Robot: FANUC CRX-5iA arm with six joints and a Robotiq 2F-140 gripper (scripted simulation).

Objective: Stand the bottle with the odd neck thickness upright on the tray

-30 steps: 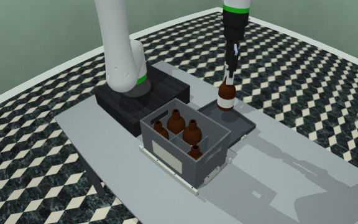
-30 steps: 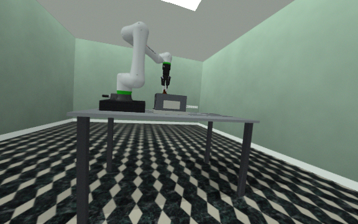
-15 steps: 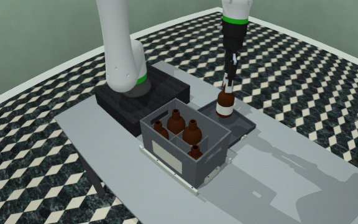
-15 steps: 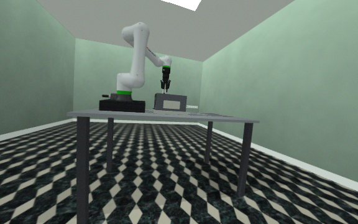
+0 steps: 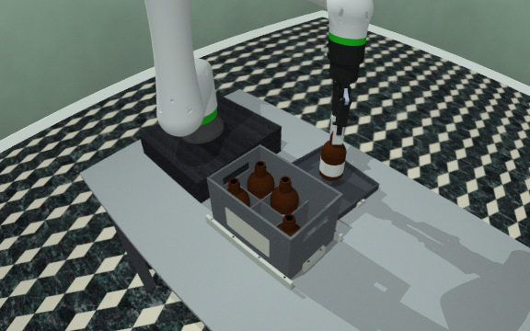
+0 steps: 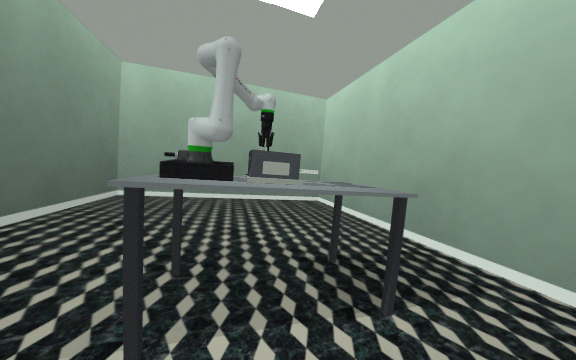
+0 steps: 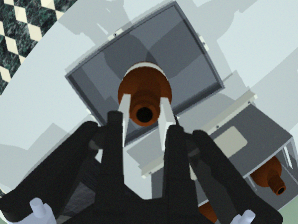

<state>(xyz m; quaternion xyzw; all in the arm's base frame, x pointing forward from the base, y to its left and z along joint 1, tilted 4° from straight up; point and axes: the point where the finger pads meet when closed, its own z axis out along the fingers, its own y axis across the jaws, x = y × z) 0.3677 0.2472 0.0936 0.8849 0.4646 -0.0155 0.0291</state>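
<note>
My gripper is now 90 mm above the brown bottle. From my hand the other things lie so: glass bottle (40 mm behind, 230 mm to the right, 110 mm below); then crate (60 mm ahead, 260 mm to the right, 110 mm below); then dark grey tray (190 mm below).
</note>
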